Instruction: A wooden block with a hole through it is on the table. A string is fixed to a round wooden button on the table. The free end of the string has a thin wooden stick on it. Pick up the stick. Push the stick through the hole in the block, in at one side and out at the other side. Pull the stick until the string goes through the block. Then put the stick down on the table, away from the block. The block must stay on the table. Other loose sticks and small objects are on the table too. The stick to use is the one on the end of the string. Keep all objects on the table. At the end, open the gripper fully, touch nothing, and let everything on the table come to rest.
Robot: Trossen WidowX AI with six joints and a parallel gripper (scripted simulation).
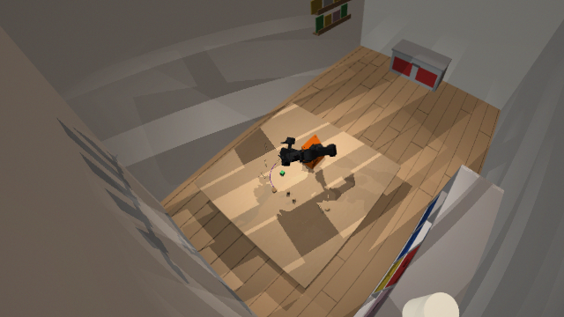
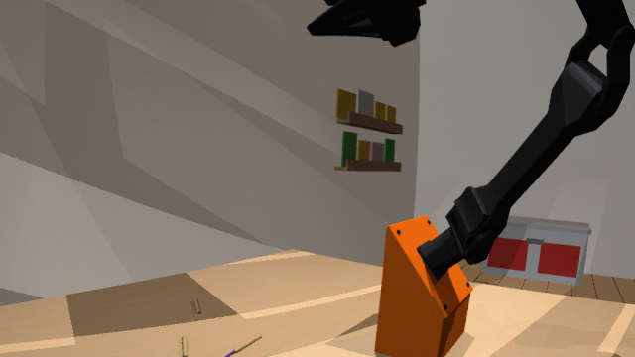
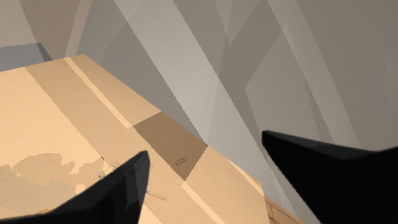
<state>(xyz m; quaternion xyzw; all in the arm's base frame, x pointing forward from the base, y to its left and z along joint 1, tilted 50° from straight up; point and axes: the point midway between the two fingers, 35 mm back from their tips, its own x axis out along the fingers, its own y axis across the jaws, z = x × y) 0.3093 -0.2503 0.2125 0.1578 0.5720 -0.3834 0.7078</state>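
Right now my gripper tip is 45 cm above the green block, 8 cm to the left of it and 6 cm past it. Round my gripper tip: thin wooden stick: 46 cm below, 20 cm to the right, 12 cm behind; then round wooden button: 46 cm below, 10 cm ahead, 3 cm to the right.
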